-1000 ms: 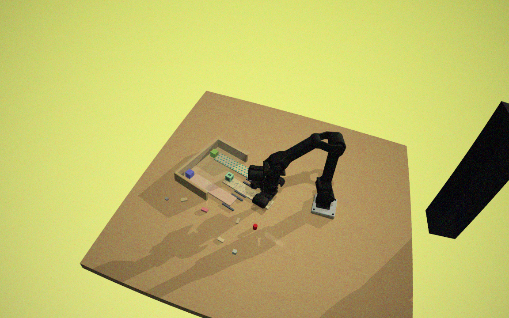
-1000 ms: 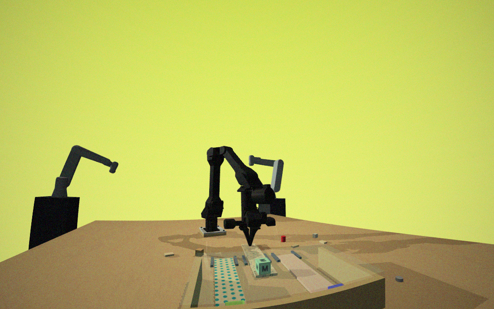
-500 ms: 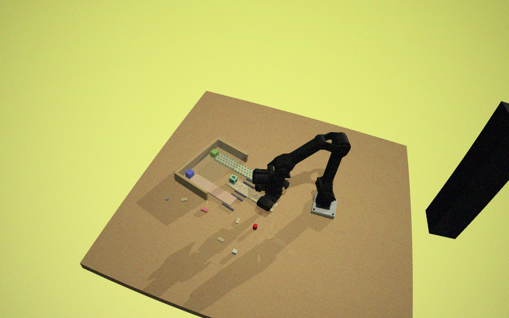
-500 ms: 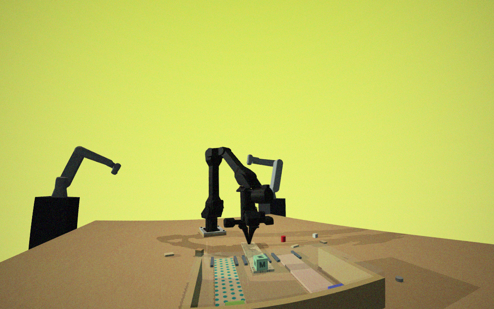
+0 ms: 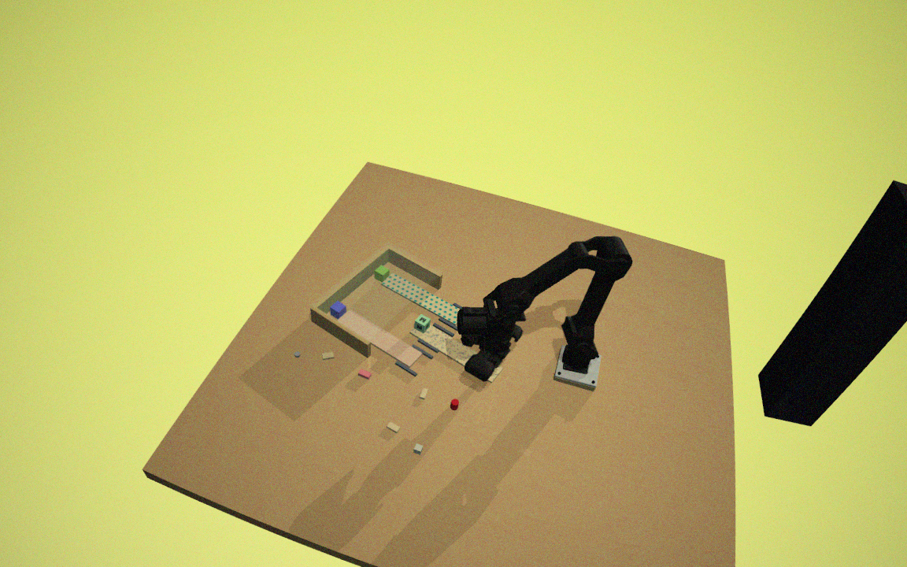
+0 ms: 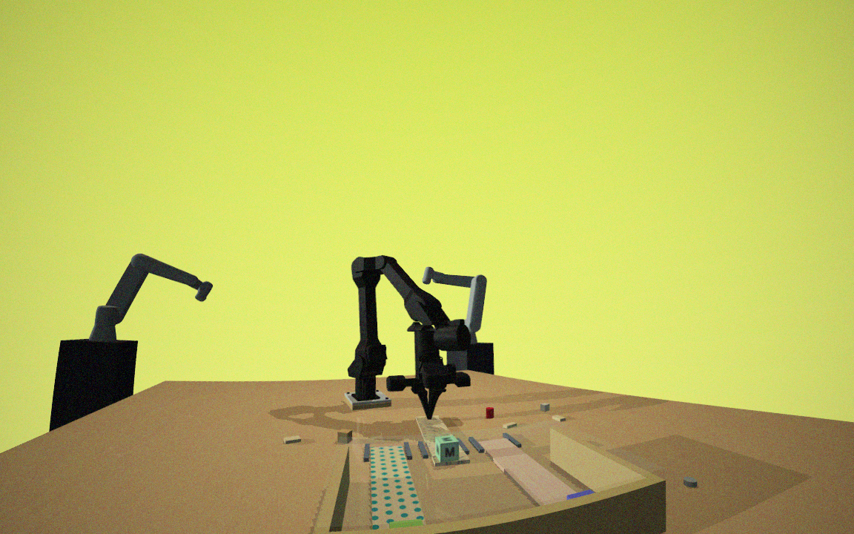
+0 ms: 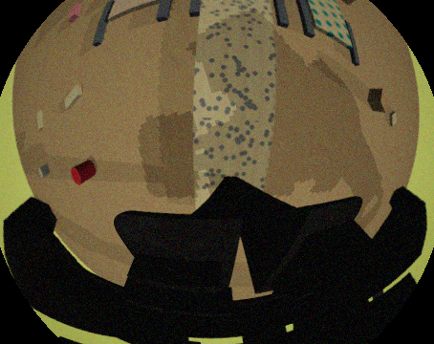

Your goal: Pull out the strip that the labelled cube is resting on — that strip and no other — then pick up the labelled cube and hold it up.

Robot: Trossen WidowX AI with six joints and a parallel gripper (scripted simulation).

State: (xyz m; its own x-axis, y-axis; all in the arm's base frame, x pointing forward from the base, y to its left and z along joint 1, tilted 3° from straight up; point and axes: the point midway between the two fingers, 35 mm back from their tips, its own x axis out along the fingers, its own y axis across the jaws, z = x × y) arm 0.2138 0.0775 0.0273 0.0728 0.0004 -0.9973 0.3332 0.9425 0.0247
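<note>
My gripper tip is now 90 mm short of the beige speckled strip and 40 mm to the left of it. The rest, counted from my gripper tip: red cylinder (130 mm to the left, 60 mm ahead, 10 mm above); mint-green labelled cube (200 mm ahead, 80 mm to the right, 20 mm above).
</note>
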